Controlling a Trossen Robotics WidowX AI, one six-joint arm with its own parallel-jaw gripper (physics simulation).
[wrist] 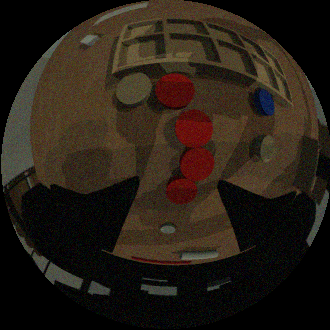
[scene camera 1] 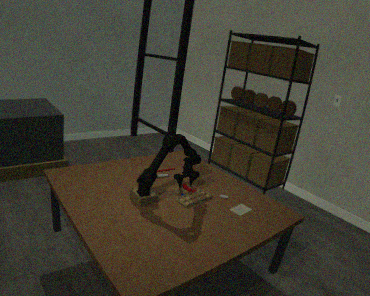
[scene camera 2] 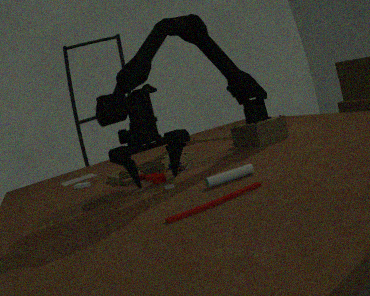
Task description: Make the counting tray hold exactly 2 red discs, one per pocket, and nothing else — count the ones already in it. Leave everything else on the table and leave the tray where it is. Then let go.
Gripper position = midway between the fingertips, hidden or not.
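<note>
I can see my gripper [scene camera 2: 158,181], and it [wrist: 179,182] is visible to me from the wrist too.
</note>
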